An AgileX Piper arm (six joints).
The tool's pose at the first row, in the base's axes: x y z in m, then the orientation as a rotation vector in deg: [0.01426, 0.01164, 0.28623, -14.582, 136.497, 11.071]
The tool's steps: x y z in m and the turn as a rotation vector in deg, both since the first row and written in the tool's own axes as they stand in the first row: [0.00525, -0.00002, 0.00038, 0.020, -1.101, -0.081]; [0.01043, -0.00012, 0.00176, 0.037, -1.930, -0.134]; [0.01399, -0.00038, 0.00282, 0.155, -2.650, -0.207]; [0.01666, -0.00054, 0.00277, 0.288, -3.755, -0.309]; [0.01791, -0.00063, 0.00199, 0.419, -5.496, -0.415]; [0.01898, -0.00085, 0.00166, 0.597, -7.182, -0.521]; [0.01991, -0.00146, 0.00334, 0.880, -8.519, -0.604]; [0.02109, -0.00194, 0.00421, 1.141, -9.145, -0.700]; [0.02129, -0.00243, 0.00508, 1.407, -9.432, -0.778]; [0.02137, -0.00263, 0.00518, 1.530, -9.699, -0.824]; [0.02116, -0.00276, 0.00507, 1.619, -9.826, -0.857]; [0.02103, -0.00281, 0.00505, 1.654, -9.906, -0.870]
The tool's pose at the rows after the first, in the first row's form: [0.01073, 0.01103, 0.28237, -14.500, 135.393, 11.102]; [0.00792, 0.01055, 0.27783, -14.428, 134.564, 11.126]; [0.00611, 0.01007, 0.27461, -14.349, 133.843, 11.011]; [0.00419, 0.00956, 0.27282, -14.239, 132.737, 10.898]; [0.00281, 0.00915, 0.27253, -14.037, 131.000, 10.836]; [0.00187, 0.00873, 0.27203, -13.822, 129.319, 10.715]; [0.00244, 0.00837, 0.27013, -13.586, 127.991, 10.454]; [0.00227, 0.00793, 0.26866, -13.483, 127.365, 10.159]; [0.00281, 0.00761, 0.26785, -13.408, 127.076, 9.840]; [0.00287, 0.00743, 0.26771, -13.364, 126.808, 9.699]; [0.00298, 0.00731, 0.26793, -13.343, 126.680, 9.592]; [0.00307, 0.00727, 0.26803, -13.329, 126.599, 9.552]
